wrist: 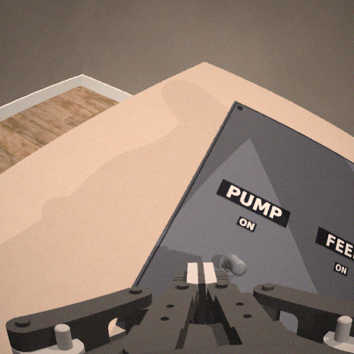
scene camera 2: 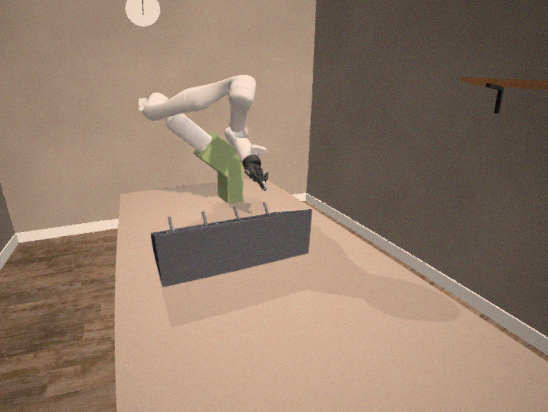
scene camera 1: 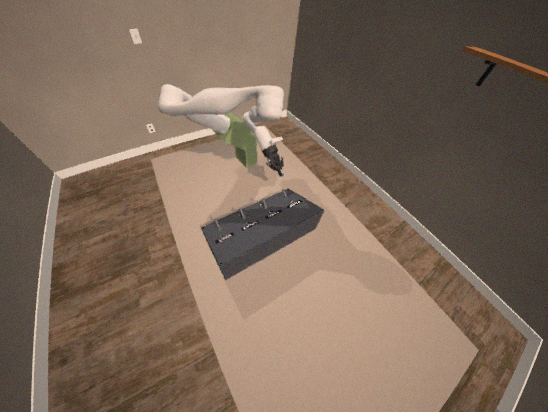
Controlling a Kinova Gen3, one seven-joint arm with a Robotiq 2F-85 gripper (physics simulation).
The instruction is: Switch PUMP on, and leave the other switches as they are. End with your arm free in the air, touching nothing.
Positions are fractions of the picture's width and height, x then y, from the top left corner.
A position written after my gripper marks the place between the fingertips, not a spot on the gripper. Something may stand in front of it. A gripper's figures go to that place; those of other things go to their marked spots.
Scene:
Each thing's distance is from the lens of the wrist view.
my gripper (wrist: 0.56,0.79): 17 cm
dark grey switch box (wrist: 0.75,0.55): 32 cm

